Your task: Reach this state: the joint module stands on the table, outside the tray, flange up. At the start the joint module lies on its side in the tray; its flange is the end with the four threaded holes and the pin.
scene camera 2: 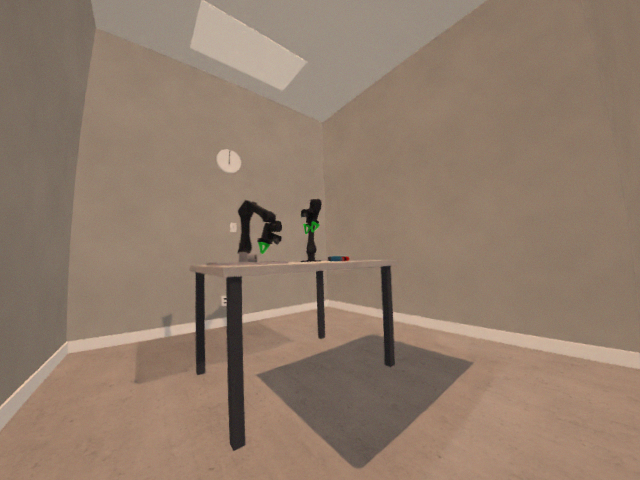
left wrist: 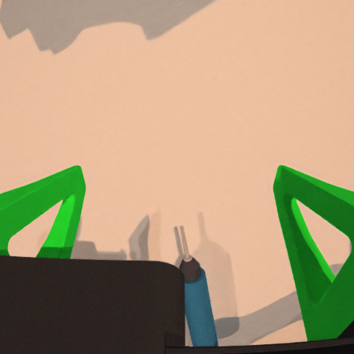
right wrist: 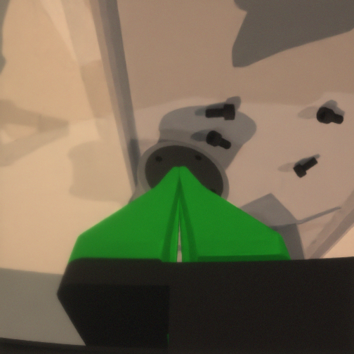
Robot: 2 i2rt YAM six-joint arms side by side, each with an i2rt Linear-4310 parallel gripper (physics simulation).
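Where they show: left gripper, fingertip midpoint: (scene camera 2: 308, 232); right gripper, fingertip midpoint: (scene camera 2: 261, 253); left arm's base, origin of the base link: (scene camera 2: 311, 261).
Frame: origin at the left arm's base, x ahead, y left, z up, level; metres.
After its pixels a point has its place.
In the right wrist view the joint module (right wrist: 172, 156) stands or leans at the left wall of the tray (right wrist: 120, 75). Its dark, round end face with small holes points up towards the camera. No pin can be made out, and its body is hidden under the fingers. My right gripper (right wrist: 179, 177) (scene camera 2: 263, 250) @(x 0.192, y -0.635, z 0.067 m) is shut and empty; its fingertips appear over the module's dark face, and contact cannot be told. My left gripper (left wrist: 179, 175) (scene camera 2: 311, 227) @(x 0.258, y -0.265, z 0.222 m) is open and empty, above the table (left wrist: 175, 110) (scene camera 2: 305, 267) @(x 0.655, y -0.674, z -0.018 m).
Several black bolts (right wrist: 221, 111) (right wrist: 219, 140) (right wrist: 330, 115) lie in the tray, right of the module. A grey bracket (right wrist: 272, 215) shows partly behind the right fingers. A blue tool with a dark tip (left wrist: 201, 310) lies below the left gripper. A blue and red object (scene camera 2: 338, 258) @(x 0.310, y 0.014, z 0.022 m) lies on the table.
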